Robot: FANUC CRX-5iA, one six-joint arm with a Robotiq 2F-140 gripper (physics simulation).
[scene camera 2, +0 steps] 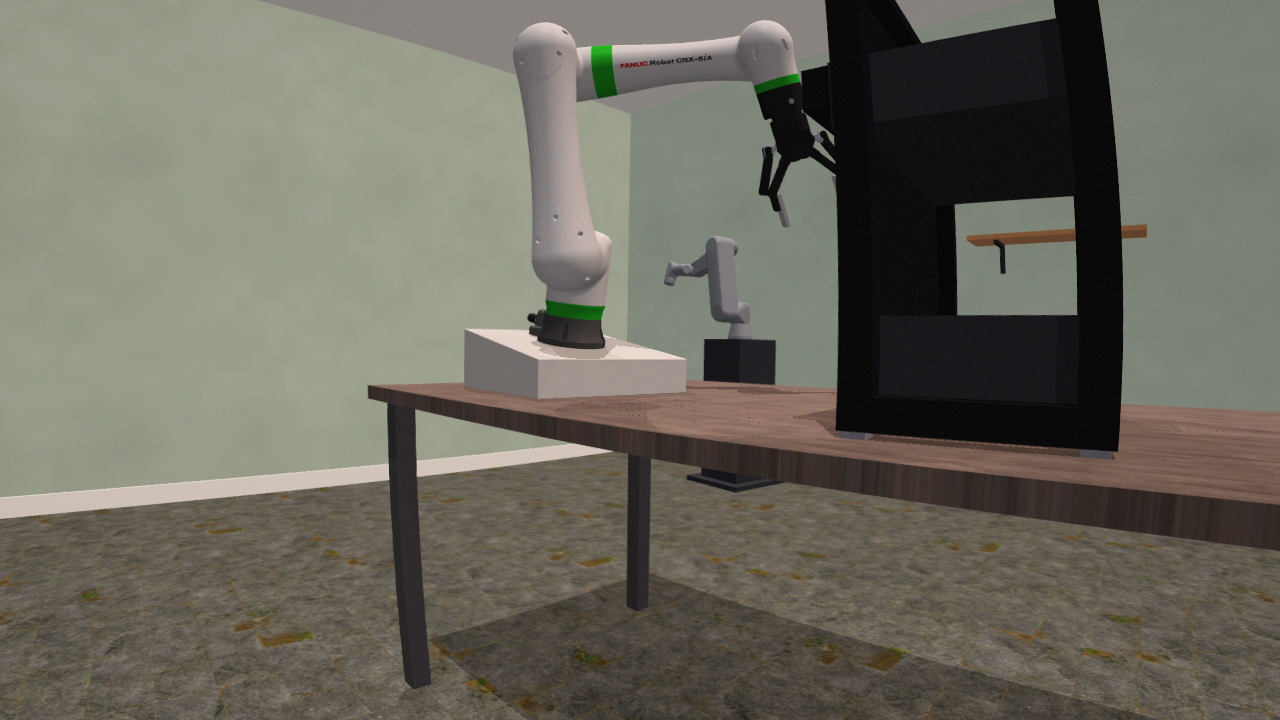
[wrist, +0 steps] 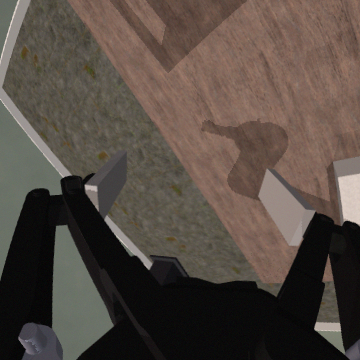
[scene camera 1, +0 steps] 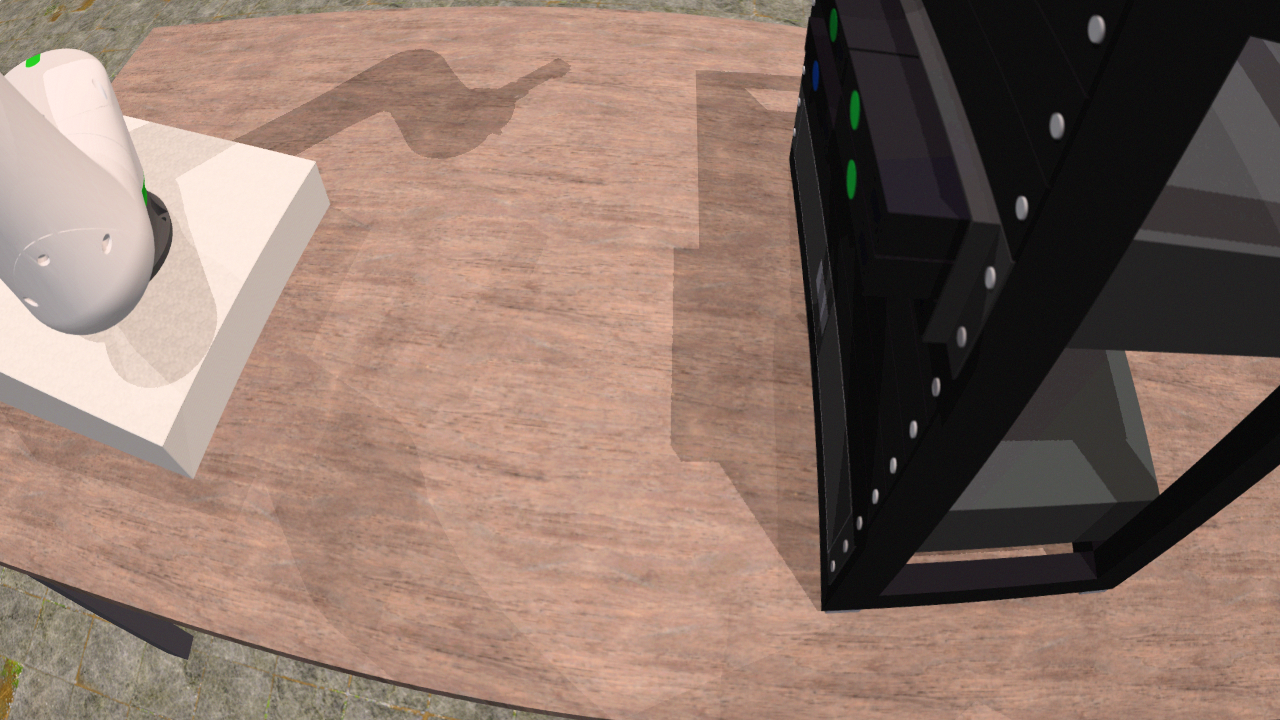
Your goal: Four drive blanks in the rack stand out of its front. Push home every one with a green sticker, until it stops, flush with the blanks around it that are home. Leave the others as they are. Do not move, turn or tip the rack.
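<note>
The black rack (scene camera 1: 975, 411) (scene camera 2: 1099, 268) stands upright on the table. In scene camera 1 its front is seen very steeply from the side. Three green stickers show there: an upper one (scene camera 1: 833, 25), a middle one (scene camera 1: 854, 109) and a lower one (scene camera 1: 851, 179). A blue sticker (scene camera 1: 815, 75) shows to their left. How far each blank stands out cannot be told from this angle. The blanks do not show in scene camera 2 or the wrist view. My gripper (scene camera 2: 810, 197) (wrist: 195, 174) is open with nothing between its fingers, high above the table; in scene camera 2 the rack partly hides it.
The arm's white base block (scene camera 1: 241, 192) (scene camera 2: 608, 377) stands on the wooden table (scene camera 1: 501, 358) (scene camera 2: 760, 447) (wrist: 215, 90). The arm's shadow falls on the table. A second, grey robot (scene camera 2: 721, 277) stands on a dark pedestal behind, and a wooden shelf (scene camera 2: 1029, 237) shows beyond the rack.
</note>
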